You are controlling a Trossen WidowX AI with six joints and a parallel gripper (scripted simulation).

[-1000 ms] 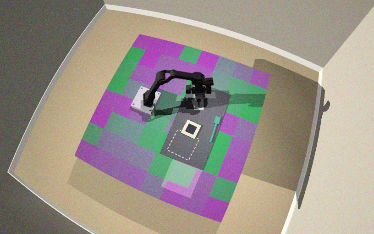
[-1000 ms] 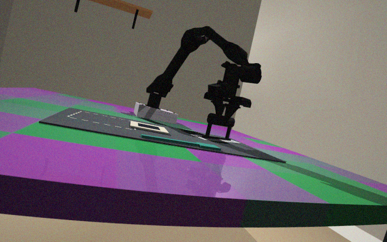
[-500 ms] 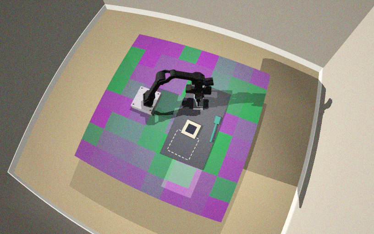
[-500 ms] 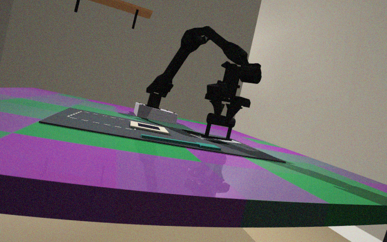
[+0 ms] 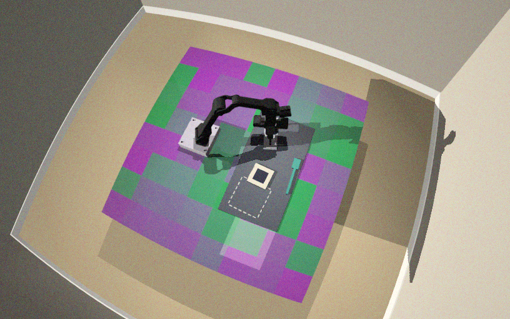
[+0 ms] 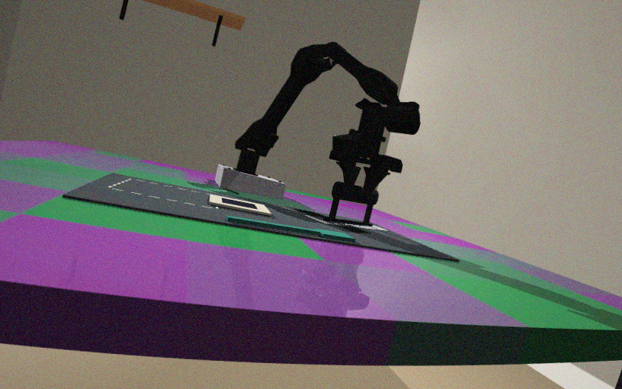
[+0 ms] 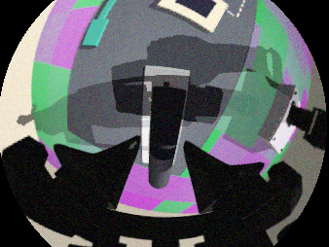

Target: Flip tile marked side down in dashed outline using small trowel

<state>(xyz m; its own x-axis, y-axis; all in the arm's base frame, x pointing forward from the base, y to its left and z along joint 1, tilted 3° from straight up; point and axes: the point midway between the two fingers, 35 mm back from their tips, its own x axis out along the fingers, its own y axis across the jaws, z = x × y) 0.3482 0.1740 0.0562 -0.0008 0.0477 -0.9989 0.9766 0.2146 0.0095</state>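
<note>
Now: gripper tip 1 cm short of the small trowel, 2 cm to the left of it and 3 cm above it. Also, from my gripper tip: teal trowel-shaped tool: 19 cm ahead, 19 cm to the right, 6 cm below; then grey mat: 5 cm ahead, 20 cm to the right, 8 cm below; then tile: 2 cm ahead, 26 cm to the right, 6 cm below.
</note>
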